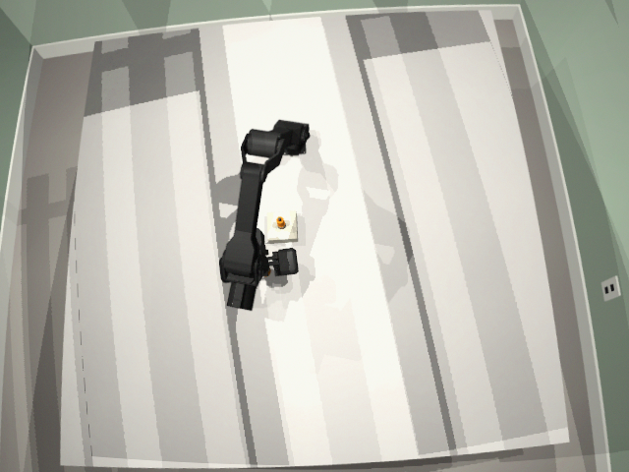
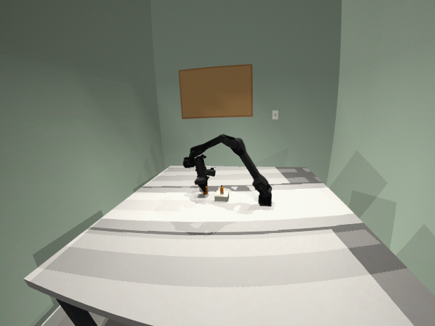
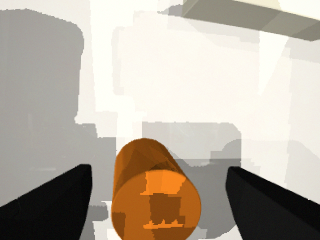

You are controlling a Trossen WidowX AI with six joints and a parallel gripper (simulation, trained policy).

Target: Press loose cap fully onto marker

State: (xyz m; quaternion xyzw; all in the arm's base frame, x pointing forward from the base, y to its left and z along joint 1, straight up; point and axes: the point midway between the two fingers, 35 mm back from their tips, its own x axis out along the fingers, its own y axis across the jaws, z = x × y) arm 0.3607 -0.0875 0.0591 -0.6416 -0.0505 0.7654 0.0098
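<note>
My gripper tip is right at the orange cap. The rest, counted from my gripper tip: pale holder block (110 mm behind, 50 mm to the left, 10 mm below).
</note>
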